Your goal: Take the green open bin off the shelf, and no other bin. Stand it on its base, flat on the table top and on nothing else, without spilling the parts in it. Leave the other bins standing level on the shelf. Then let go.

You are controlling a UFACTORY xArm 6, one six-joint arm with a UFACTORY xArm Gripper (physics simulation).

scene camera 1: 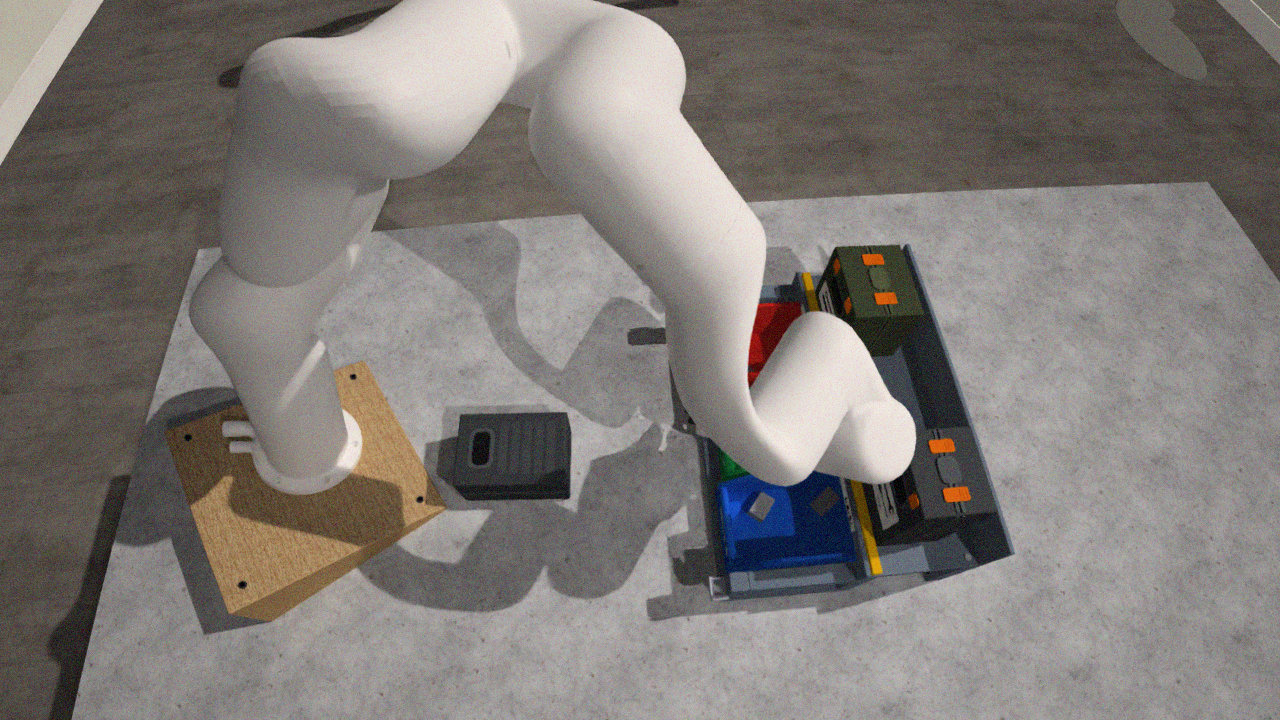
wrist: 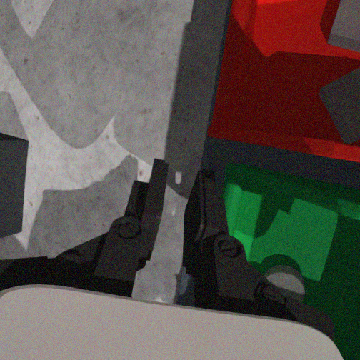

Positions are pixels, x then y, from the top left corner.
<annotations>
blue bin: scene camera 1 793, 534; not seen in the wrist view (out of frame)
red bin: scene camera 1 772, 320; wrist 273, 66
yellow strip: scene camera 1 871, 549; not seen in the wrist view (out of frame)
</annotations>
